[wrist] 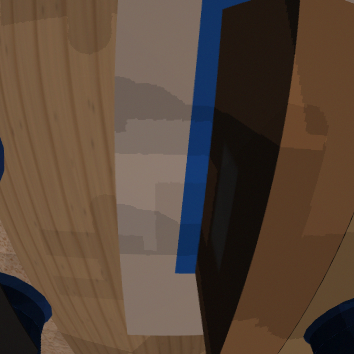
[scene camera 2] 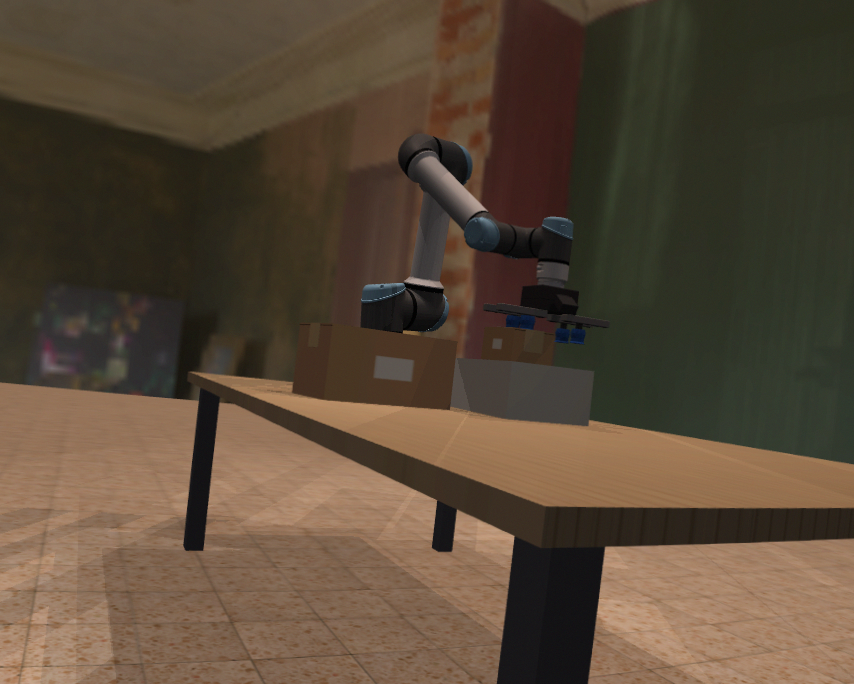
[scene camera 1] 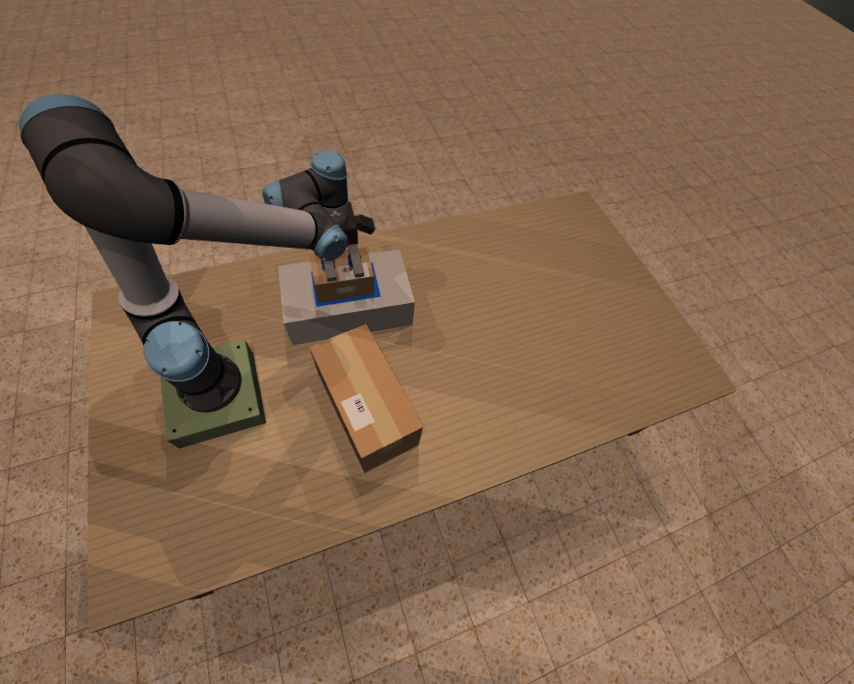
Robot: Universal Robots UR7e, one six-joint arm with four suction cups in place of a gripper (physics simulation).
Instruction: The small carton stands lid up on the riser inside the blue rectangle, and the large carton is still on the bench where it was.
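Frame: origin at the arm's base, x ahead, y left, z up, level; centimetres.
Seen in the pictures: end effector, tool point: [wrist: 182, 253]; arm's base, origin of the base link: [scene camera 1: 210, 383].
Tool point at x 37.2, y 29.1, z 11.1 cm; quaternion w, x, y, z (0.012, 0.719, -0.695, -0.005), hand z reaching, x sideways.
Observation:
Offsets run from my tool point to a thing's top centre. "spot": to the spot under its first point. Level surfaces: height alone.
The small brown carton {dx +0.1, dy -7.0, dz +1.6 cm} [scene camera 1: 346, 289] [scene camera 2: 509, 345] [wrist: 316, 140] stands on the grey riser {dx +0.6, dy -7.0, dz -6.6 cm} [scene camera 1: 350, 322] [scene camera 2: 522, 395] [wrist: 151, 175], inside the blue rectangle {dx +0.6, dy -7.0, dz -6.6 cm} [scene camera 1: 315, 291] [wrist: 197, 175]. My suction tool {spot: dx +1.3, dy -8.3, dz +1.4 cm} [scene camera 1: 346, 268] [scene camera 2: 549, 319] sits on the carton's top face with its cups against it, holding it. The wrist view shows the carton's dark side wall close up, with the blue line running along its foot. The large carton {dx +0.6, dy -40.5, dz -3.3 cm} [scene camera 1: 366, 394] [scene camera 2: 357, 369], with a white label, lies on the bench {dz -18.6 cm} [scene camera 1: 560, 326] [scene camera 2: 560, 468] right in front of the riser.
The arm's green base plate [scene camera 1: 210, 407] is fixed to the bench at the left, close to the large carton. The bench stands on dark legs [scene camera 2: 547, 611] over a tiled floor. Blue cup rims [wrist: 21, 309] show at the wrist view's lower corners.

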